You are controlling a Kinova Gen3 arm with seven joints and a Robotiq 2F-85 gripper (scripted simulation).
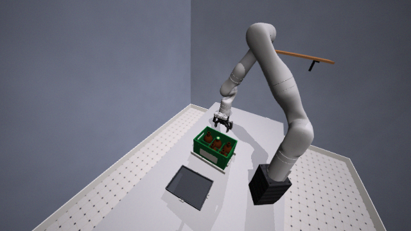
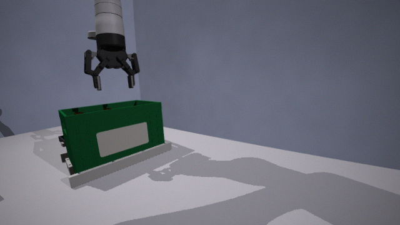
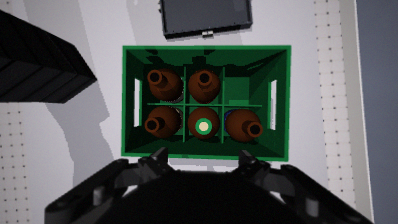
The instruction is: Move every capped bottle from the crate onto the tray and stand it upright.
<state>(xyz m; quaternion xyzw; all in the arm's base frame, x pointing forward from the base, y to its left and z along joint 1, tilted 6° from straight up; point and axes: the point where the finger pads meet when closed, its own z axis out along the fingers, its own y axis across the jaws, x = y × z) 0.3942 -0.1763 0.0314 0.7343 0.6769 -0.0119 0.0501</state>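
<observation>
The brown bottle lies 150 mm below my hand and 30 mm to the left of it. Round my hand: green crate: 150 mm below, 70 mm to the left, 10 mm ahead; dark tray: 380 mm to the left, 220 mm below, 20 mm ahead.
</observation>
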